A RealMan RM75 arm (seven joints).
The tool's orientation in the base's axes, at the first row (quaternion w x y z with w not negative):
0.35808, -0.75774, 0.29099, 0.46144
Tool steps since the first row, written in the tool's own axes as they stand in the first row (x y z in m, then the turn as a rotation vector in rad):
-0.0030, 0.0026, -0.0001, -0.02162, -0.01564, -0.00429
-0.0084, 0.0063, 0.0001, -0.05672, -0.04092, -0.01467
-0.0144, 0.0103, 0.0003, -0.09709, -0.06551, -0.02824
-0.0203, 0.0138, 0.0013, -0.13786, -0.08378, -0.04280
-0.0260, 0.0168, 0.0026, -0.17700, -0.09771, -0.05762
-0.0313, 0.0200, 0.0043, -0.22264, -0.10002, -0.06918
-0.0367, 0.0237, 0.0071, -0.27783, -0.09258, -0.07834
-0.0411, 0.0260, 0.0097, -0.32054, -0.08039, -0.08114
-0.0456, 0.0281, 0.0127, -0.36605, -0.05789, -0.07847
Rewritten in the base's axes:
-0.0032, -0.0012, 0.0020, 0.00542, 0.00789, 0.02527
-0.0083, -0.0026, 0.0059, 0.01581, 0.01786, 0.06736
-0.0139, -0.0041, 0.0102, 0.02510, 0.02544, 0.11506
-0.0195, -0.0046, 0.0142, 0.02984, 0.02862, 0.16170
-0.0248, -0.0047, 0.0182, 0.03202, 0.02893, 0.20575
-0.0302, -0.0045, 0.0216, 0.02100, 0.02592, 0.25149
-0.0366, -0.0038, 0.0246, -0.00258, 0.02032, 0.30245
-0.0415, -0.0025, 0.0271, -0.02790, 0.01577, 0.33877
-0.0464, -0.0008, 0.0297, -0.06499, 0.01004, 0.37306

